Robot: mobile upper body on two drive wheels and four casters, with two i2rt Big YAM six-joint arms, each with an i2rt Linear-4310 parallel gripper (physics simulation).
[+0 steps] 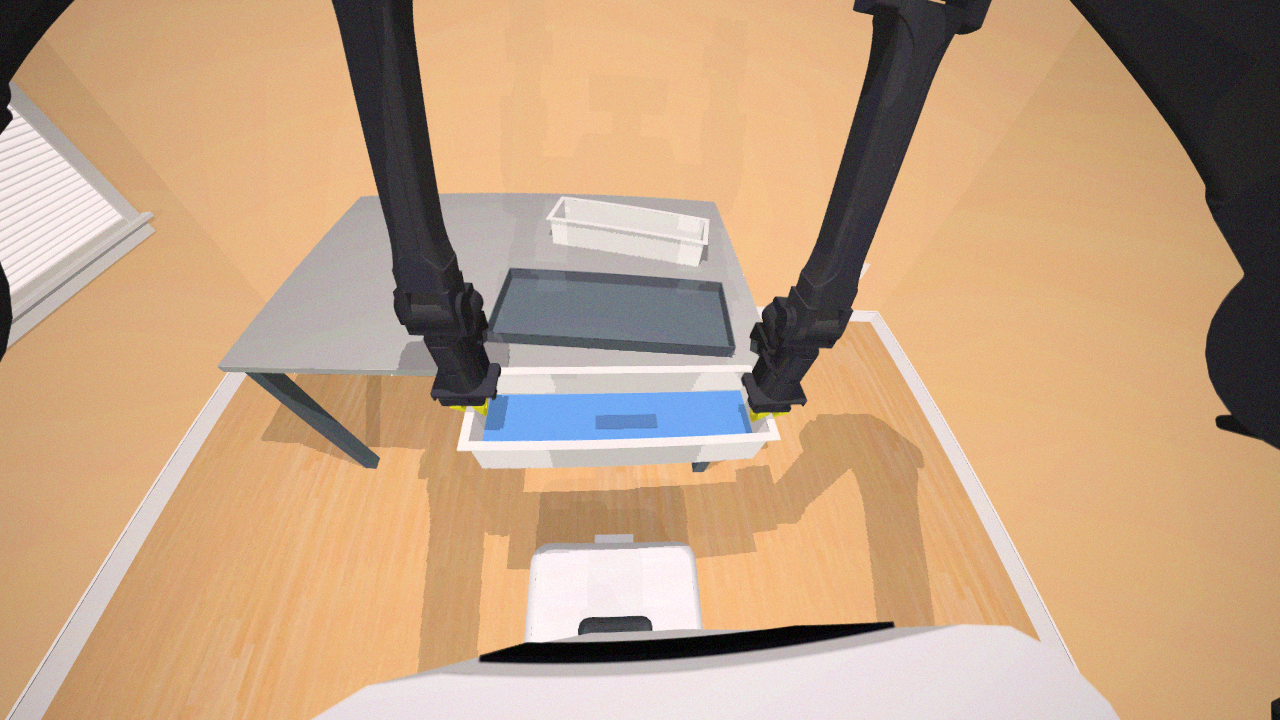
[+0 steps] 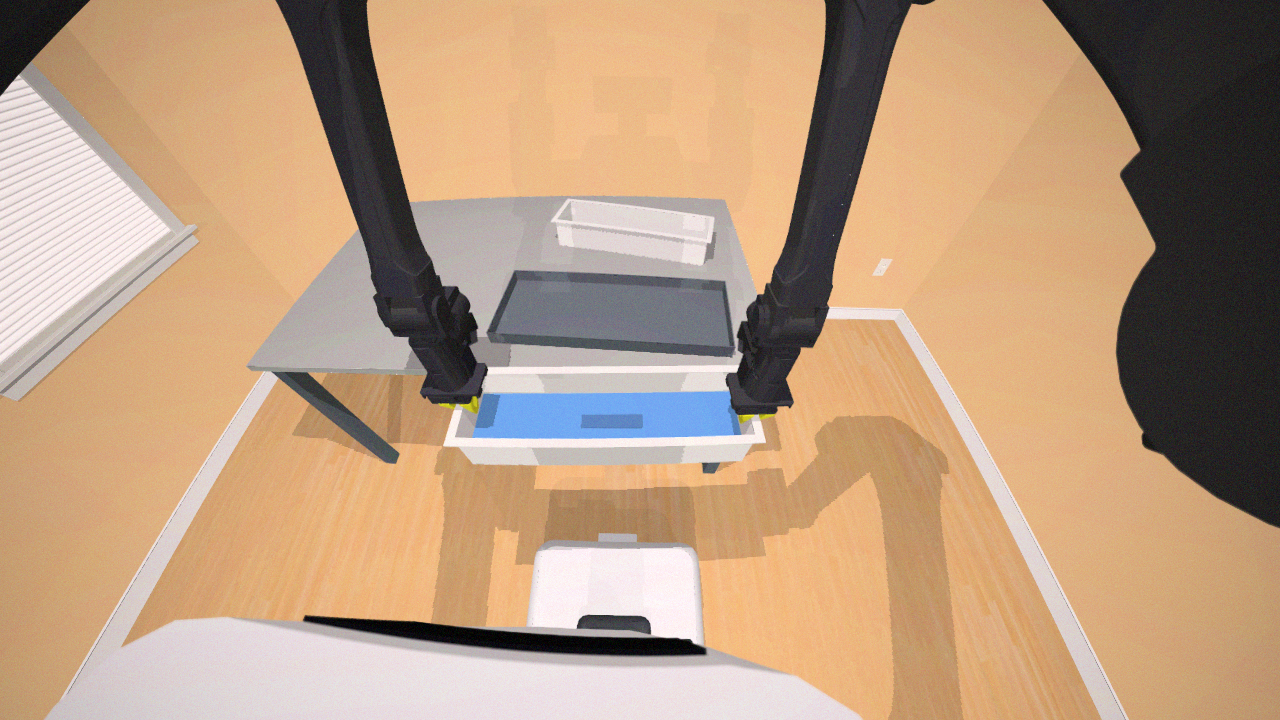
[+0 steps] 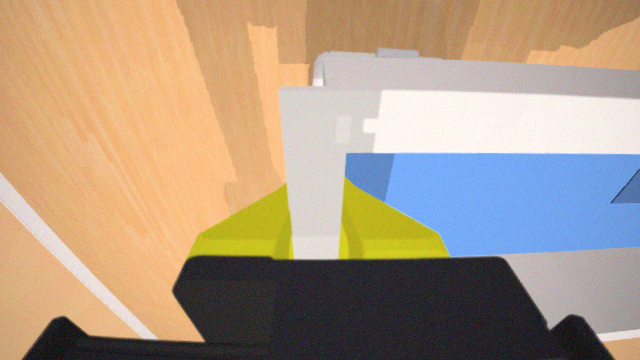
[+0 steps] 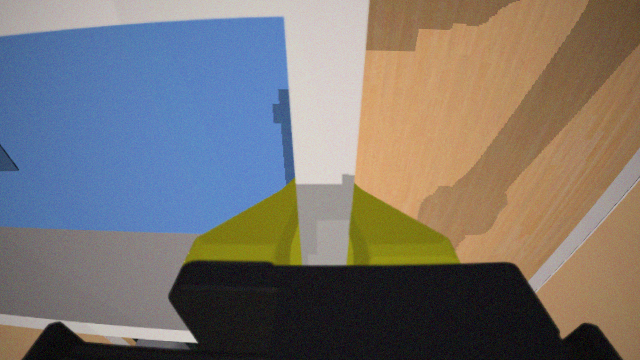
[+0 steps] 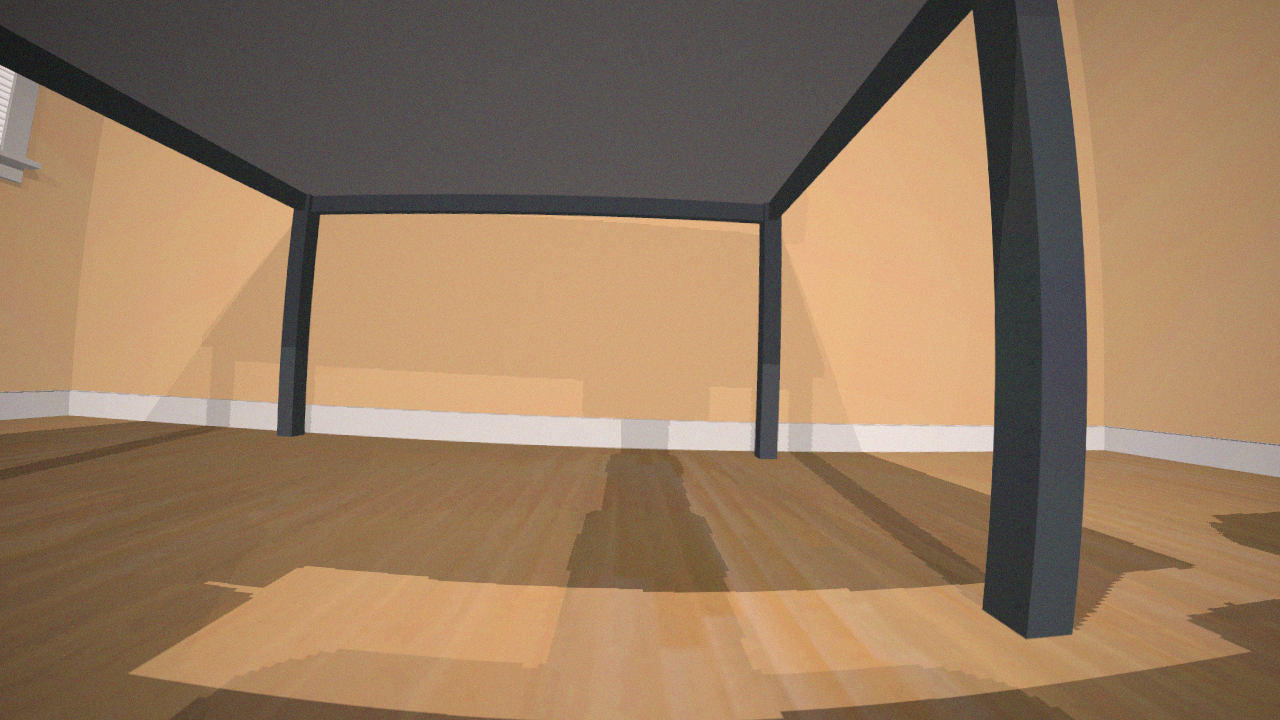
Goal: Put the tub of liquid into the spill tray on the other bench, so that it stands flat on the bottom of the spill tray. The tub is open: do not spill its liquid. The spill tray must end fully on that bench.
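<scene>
The white tub (image 1: 617,454) (image 2: 604,452) with blue liquid (image 1: 554,413) (image 2: 537,416) (image 3: 500,200) (image 4: 140,125) is held up in front of the bench's near edge and looks about level. My left gripper (image 1: 471,407) (image 2: 460,402) (image 3: 318,179) is shut on the tub's left end wall. My right gripper (image 1: 765,413) (image 2: 753,414) (image 4: 321,181) is shut on its right end wall. The dark grey spill tray (image 1: 617,308) (image 2: 617,311) lies on the grey bench (image 1: 313,304) (image 2: 331,313), just beyond the tub, near the bench's right side.
An empty white bin (image 1: 626,240) (image 2: 631,241) stands on the bench behind the spill tray. The bench's dark legs (image 1: 313,420) (image 2: 340,416) (image 5: 1038,358) show below its top. My white base (image 1: 613,582) (image 2: 617,582) is below the tub. A window is at the far left.
</scene>
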